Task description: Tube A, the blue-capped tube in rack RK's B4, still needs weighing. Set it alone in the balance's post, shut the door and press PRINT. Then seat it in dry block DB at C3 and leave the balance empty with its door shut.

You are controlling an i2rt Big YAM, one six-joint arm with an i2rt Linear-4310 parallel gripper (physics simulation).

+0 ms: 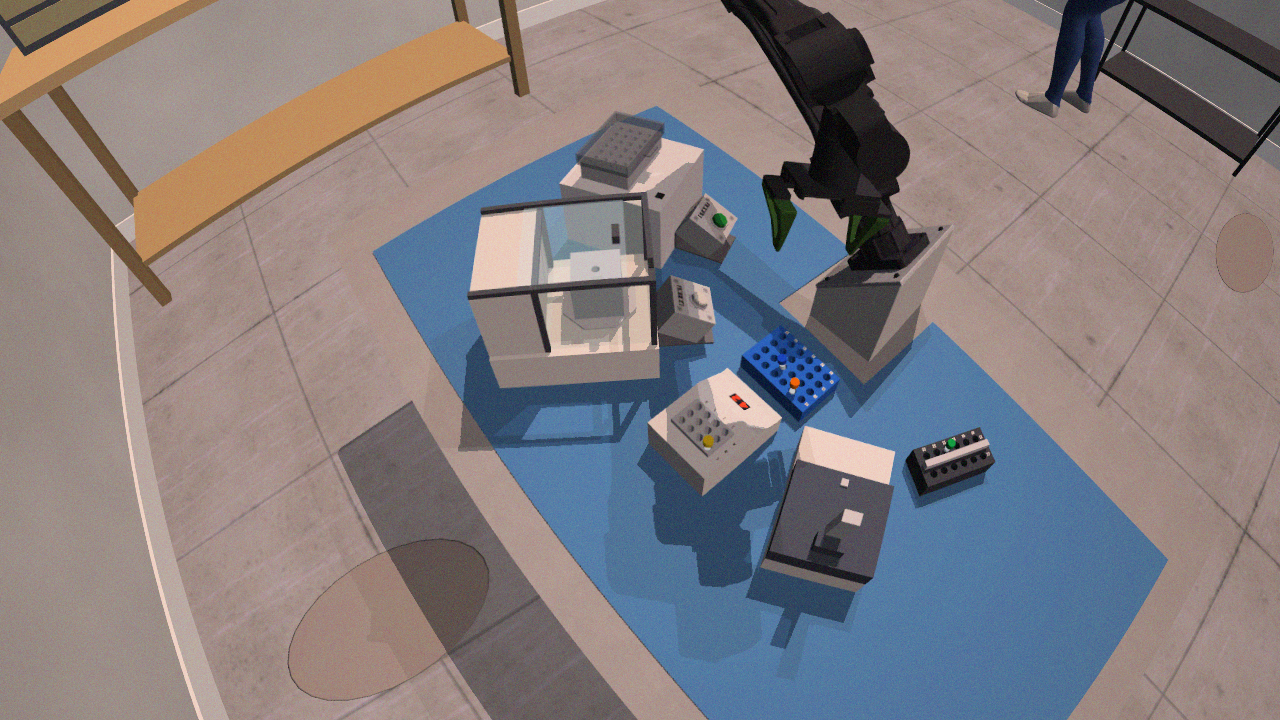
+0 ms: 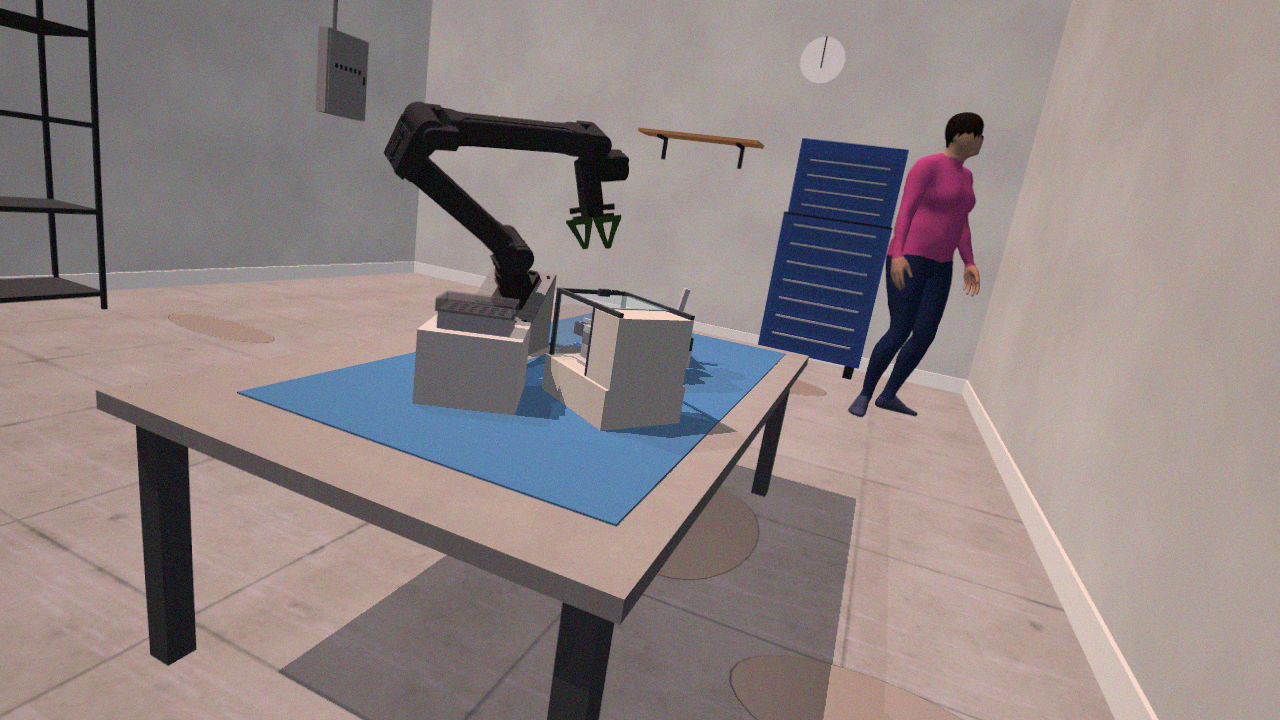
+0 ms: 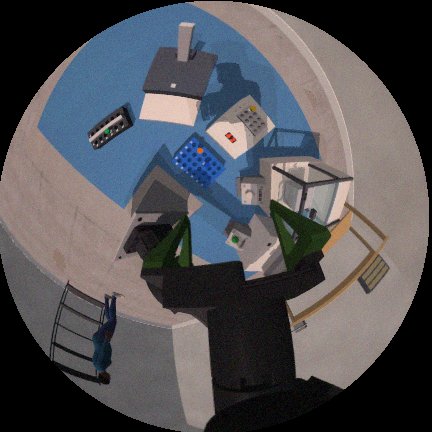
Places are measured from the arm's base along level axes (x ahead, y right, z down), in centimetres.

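Pixels of known places: gripper, fingertip midpoint: (image 1: 813, 250) (image 2: 596, 248) (image 3: 228, 210); arm's base, link origin: (image 1: 890, 256) (image 2: 516, 289) (image 3: 146, 235).
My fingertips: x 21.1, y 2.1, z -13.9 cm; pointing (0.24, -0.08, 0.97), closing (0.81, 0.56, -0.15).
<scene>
Ahead of a thing's pixels: the offset from my fingertips to its top centre.
The blue rack RK {dx -0.9, dy -0.7, dz +25.2 cm} (image 1: 771, 390) (image 3: 216, 172) stands near the arm's base. A blue-capped tube {dx +0.1, dy +0.3, dz +22.7 cm} (image 1: 782, 360) and an orange-capped tube {dx +2.1, dy -3.5, dz +22.7 cm} (image 1: 794, 382) (image 3: 200, 150) stand in it. The balance {dx +13.9, dy +24.2, dz +5.9 cm} (image 1: 572, 367) (image 2: 641, 371) has clear panes; inside, a pale block (image 1: 595, 257) with a small hole shows no cap. I cannot clearly tell its door's position. The white dry block DB {dx +14.3, dy -0.1, dz +21.2 cm} (image 1: 716, 394) (image 3: 220, 127) holds a yellow-capped tube {dx +18.6, dy -2.6, dz +19.4 cm} (image 1: 708, 441) (image 3: 253, 108) in a corner hole. My gripper (image 1: 819, 241) (image 2: 597, 243) (image 3: 228, 210) is open and empty, high above the table.
A green-button box (image 1: 719, 220) (image 3: 235, 239) and a knob box (image 1: 698, 300) (image 3: 249, 194) stand beside the balance. A box with a clear lid {dx -7.5, dy +35.7, dz +9.2 cm} (image 1: 619, 147) stands behind. A dark-lidded machine {dx +11.2, dy -19.9, dz +18.0 cm} (image 1: 832, 510) and a black rack {dx -8.0, dy -28.9, dz +23.4 cm} (image 1: 926, 484) with a green-capped tube {dx -7.9, dy -27.1, dz +22.5 cm} (image 1: 951, 443) are farther off.
</scene>
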